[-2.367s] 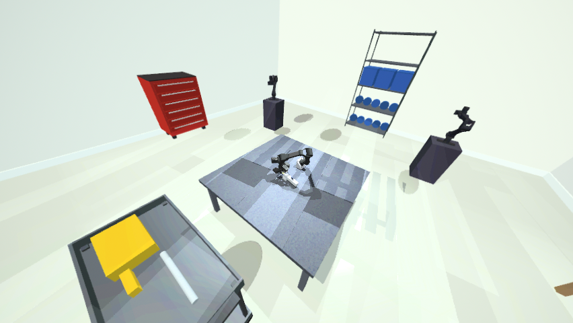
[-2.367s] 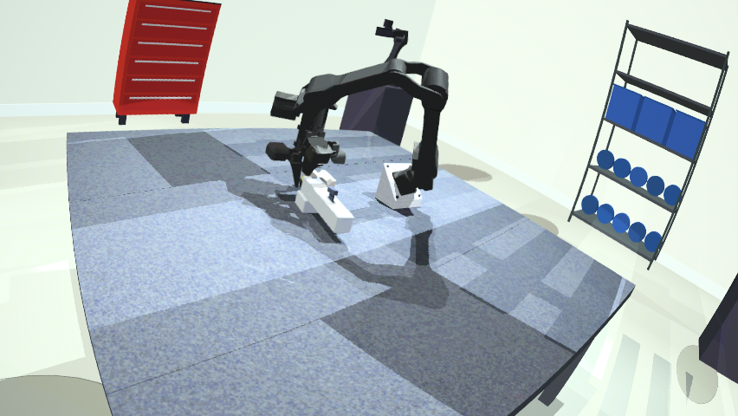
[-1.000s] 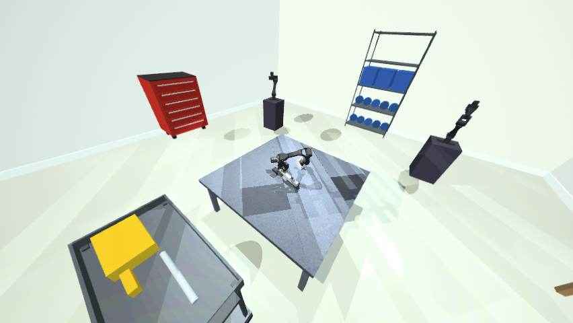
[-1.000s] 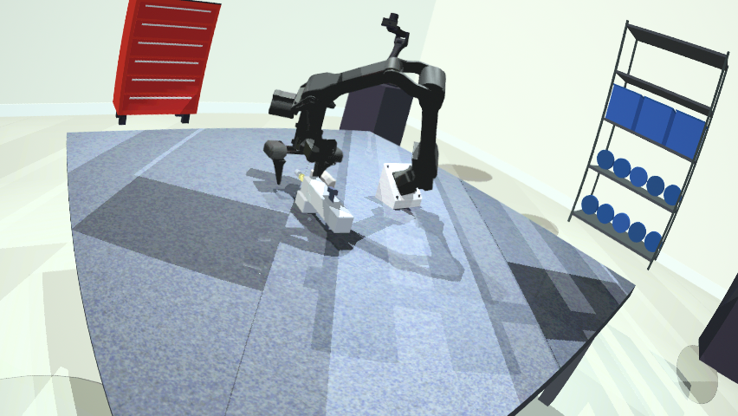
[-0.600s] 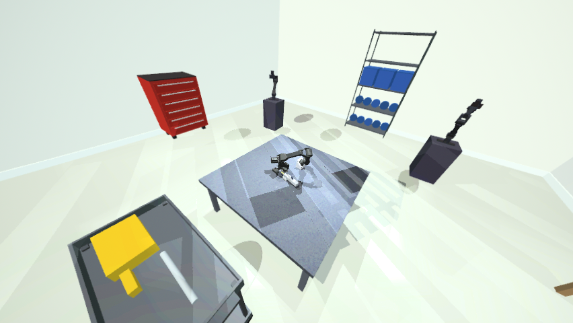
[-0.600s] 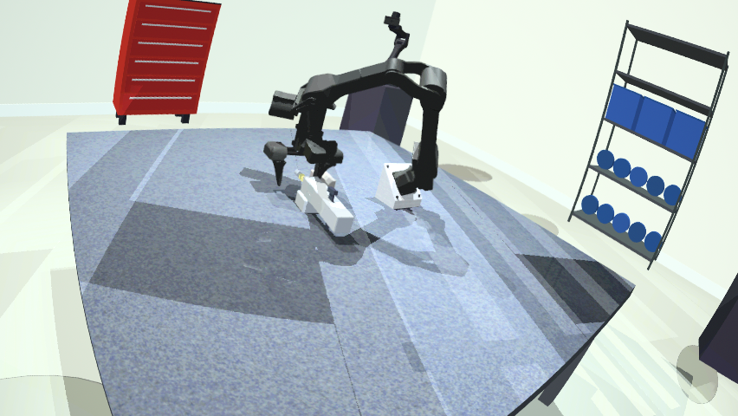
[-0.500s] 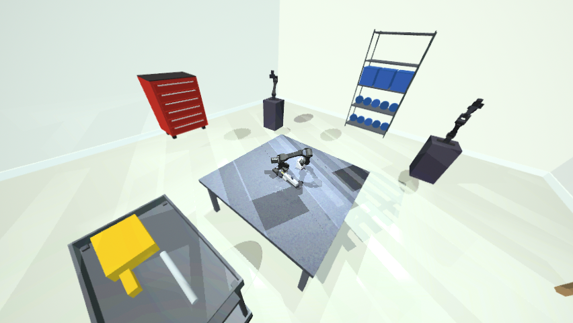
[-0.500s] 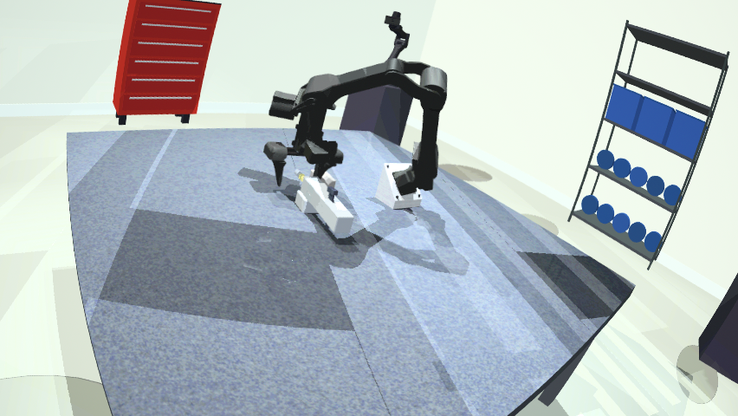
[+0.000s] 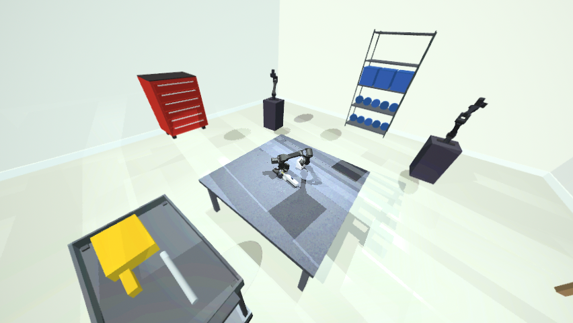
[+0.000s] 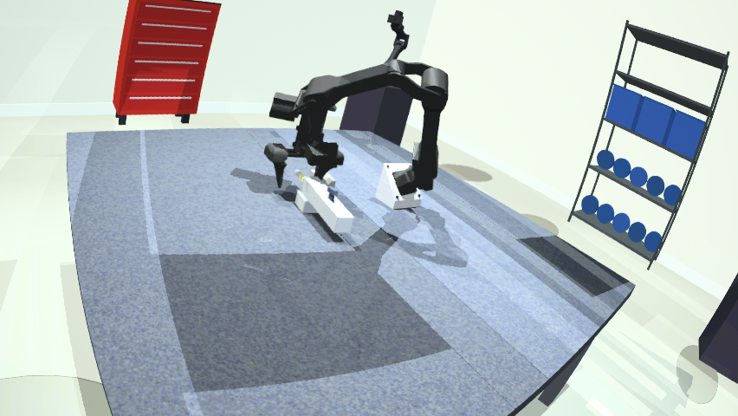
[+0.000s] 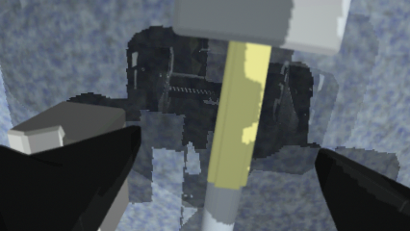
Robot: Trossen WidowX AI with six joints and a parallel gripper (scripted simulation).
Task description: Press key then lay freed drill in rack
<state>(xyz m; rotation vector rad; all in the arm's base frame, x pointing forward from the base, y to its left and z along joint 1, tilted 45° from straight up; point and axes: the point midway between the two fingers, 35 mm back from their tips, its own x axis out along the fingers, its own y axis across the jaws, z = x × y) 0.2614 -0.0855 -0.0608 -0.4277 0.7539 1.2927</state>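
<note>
Right now my gripper tip is 10 mm short of the drill, 40 mm to the right of it and 30 mm below it. Round my gripper tip: white block (30 mm ahead, 130 mm to the left, 20 mm above); dark key (40 mm ahead, 160 mm to the left, 40 mm above).
</note>
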